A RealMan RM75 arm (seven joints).
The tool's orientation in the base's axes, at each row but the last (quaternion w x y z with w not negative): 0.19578 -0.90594 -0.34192 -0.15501; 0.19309 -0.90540 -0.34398 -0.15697; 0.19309 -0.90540 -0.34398 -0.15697; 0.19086 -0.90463 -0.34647 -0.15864; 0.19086 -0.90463 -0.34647 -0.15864; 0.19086 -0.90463 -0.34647 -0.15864; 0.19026 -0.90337 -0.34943 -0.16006; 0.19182 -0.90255 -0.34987 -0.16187; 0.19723 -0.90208 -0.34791 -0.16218; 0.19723 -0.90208 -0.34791 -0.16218
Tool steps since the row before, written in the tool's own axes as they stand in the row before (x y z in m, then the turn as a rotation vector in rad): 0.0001 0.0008 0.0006 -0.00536 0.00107 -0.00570; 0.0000 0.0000 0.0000 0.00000 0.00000 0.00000; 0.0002 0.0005 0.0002 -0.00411 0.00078 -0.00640; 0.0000 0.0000 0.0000 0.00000 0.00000 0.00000; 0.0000 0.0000 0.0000 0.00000 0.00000 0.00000; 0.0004 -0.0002 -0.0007 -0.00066 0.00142 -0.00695; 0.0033 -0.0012 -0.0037 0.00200 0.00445 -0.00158; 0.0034 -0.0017 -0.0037 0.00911 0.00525 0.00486; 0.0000 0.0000 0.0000 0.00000 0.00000 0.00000; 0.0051 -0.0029 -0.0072 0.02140 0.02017 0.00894
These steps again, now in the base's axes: 0.0007 -0.0002 -0.0007 -0.00396 -0.00636 0.00250; 0.0000 0.0000 0.0000 0.00000 0.00000 0.00000; 0.0005 -0.0001 -0.0002 -0.00337 -0.00578 0.00370; 0.0000 0.0000 0.0000 0.00000 0.00000 0.00000; 0.0000 0.0000 0.0000 0.00000 0.00000 0.00000; 0.0000 0.0000 0.0008 -0.00057 -0.00451 0.00548; 0.0009 0.0010 0.0049 0.00424 -0.00262 0.00120; 0.0006 0.0014 0.0051 0.01081 0.00384 -0.00159; 0.0000 0.0000 0.0000 0.00000 0.00000 0.00000; 0.0005 0.0015 0.0092 0.03043 0.00254 -0.00348
